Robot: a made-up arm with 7 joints. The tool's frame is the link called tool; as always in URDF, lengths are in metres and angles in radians. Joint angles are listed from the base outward. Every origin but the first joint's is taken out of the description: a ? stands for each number. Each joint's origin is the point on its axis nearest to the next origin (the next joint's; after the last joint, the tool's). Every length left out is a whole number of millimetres.
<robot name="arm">
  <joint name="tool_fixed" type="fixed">
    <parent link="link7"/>
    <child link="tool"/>
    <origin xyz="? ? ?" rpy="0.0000 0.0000 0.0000"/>
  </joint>
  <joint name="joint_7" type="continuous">
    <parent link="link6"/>
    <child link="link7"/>
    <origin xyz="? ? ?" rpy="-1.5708 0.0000 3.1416"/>
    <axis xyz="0 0 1"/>
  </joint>
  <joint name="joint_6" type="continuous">
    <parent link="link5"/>
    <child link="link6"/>
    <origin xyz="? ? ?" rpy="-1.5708 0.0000 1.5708"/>
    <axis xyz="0 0 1"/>
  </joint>
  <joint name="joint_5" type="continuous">
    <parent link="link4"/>
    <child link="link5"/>
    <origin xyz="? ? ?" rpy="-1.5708 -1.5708 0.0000"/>
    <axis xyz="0 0 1"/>
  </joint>
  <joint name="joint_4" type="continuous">
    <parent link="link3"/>
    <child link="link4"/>
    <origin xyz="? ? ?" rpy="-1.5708 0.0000 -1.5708"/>
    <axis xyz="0 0 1"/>
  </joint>
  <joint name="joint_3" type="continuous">
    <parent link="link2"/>
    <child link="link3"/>
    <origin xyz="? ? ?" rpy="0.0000 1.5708 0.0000"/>
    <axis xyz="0 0 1"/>
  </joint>
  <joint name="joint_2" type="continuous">
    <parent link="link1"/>
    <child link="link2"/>
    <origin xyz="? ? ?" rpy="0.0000 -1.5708 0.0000"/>
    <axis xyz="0 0 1"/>
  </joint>
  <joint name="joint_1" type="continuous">
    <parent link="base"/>
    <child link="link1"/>
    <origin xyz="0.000 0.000 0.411" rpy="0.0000 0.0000 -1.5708"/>
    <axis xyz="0 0 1"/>
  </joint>
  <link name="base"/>
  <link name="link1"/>
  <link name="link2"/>
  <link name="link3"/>
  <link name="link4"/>
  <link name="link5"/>
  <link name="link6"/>
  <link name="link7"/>
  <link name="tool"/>
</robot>
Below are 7 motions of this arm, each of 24 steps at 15 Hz.
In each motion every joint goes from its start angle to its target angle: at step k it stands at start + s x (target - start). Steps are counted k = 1, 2, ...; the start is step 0. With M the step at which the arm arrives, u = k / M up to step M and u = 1 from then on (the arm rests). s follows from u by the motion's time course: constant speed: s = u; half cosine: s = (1 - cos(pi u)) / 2; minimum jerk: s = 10 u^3 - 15 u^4 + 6 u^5.
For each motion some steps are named. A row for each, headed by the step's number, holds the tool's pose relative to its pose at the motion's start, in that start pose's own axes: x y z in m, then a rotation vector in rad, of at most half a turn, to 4 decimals.
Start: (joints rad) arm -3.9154 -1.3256 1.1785 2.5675 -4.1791 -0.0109 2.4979
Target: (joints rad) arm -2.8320 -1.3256 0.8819 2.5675 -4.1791 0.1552 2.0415
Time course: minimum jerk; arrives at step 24
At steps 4, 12, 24:
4: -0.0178 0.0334 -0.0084 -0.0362 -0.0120 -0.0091
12: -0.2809 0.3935 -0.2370 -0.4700 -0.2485 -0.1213
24: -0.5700 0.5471 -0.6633 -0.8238 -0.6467 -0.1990

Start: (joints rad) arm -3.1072 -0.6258 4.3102 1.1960 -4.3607 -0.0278 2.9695
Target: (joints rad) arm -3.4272 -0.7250 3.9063 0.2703 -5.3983 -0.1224 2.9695
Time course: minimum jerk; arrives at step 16
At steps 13, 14, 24:
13: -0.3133 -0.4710 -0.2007 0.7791 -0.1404 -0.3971
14: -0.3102 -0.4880 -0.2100 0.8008 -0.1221 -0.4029
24: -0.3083 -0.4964 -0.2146 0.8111 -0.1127 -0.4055

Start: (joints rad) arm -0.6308 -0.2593 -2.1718 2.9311 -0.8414 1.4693 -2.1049
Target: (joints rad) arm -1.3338 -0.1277 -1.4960 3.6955 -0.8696 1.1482 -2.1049
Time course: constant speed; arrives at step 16
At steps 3, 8, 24:
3: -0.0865 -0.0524 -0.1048 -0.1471 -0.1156 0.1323
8: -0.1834 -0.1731 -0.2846 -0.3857 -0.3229 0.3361
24: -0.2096 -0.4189 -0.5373 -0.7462 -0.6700 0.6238

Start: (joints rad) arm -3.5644 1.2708 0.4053 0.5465 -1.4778 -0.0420 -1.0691
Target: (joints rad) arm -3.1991 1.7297 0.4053 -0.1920 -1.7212 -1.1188 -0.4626
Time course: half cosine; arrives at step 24
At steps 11, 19, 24:
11: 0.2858 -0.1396 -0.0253 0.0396 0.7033 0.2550
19: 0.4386 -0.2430 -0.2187 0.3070 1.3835 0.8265
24: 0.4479 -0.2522 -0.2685 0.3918 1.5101 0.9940

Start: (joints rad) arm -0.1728 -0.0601 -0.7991 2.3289 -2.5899 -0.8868 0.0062
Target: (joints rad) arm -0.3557 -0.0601 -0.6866 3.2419 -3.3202 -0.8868 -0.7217
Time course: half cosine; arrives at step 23
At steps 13, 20, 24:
13: -0.1333 0.0739 -0.2473 0.3734 -0.4790 -0.8480
20: -0.1445 0.1199 -0.4309 0.7681 -0.7215 -1.2165
24: -0.1416 0.1248 -0.4531 0.8220 -0.7457 -1.2499

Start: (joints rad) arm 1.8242 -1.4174 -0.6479 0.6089 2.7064 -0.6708 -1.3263
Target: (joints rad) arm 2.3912 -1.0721 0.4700 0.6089 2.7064 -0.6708 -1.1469
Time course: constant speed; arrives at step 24
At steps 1, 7, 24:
1: -0.0224 -0.0021 0.0045 -0.0102 -0.0108 -0.0479
7: -0.1616 0.0107 0.0202 -0.0577 -0.0964 -0.3384
24: -0.4643 0.2528 -0.0977 -0.0542 -0.5160 -1.1558

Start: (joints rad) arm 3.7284 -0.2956 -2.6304 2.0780 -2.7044 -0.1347 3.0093
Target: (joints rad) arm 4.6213 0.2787 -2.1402 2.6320 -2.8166 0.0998 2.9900
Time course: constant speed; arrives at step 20
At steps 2, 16, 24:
2: 0.0332 -0.1359 -0.0298 0.1600 0.0702 -0.0075
16: 0.3277 -0.6389 -0.7202 1.2026 0.5757 0.3578
24: 0.4272 -0.5682 -0.9526 1.4458 0.7004 0.5957

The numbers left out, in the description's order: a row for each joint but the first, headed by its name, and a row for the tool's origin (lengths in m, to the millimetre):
tool: 0.000 0.000 0.000
joint_7: -0.113 -0.144 0.000
joint_6: 0.000 0.000 0.000
joint_5: -0.124 0.548 0.000
joint_4: 0.000 0.070 0.000
joint_3: 0.365 0.000 0.000
joint_2: 0.000 0.000 0.000

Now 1 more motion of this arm.
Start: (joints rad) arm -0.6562 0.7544 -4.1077 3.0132 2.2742 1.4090 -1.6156
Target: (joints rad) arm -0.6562 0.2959 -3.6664 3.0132 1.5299 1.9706 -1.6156
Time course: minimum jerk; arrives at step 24
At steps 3, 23, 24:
3: -0.0083 -0.0020 0.0032 0.0119 -0.0063 0.0067
23: -0.4634 -0.2584 0.1138 0.7941 -0.2560 0.4880
24: -0.4637 -0.2586 0.1138 0.7947 -0.2561 0.4884

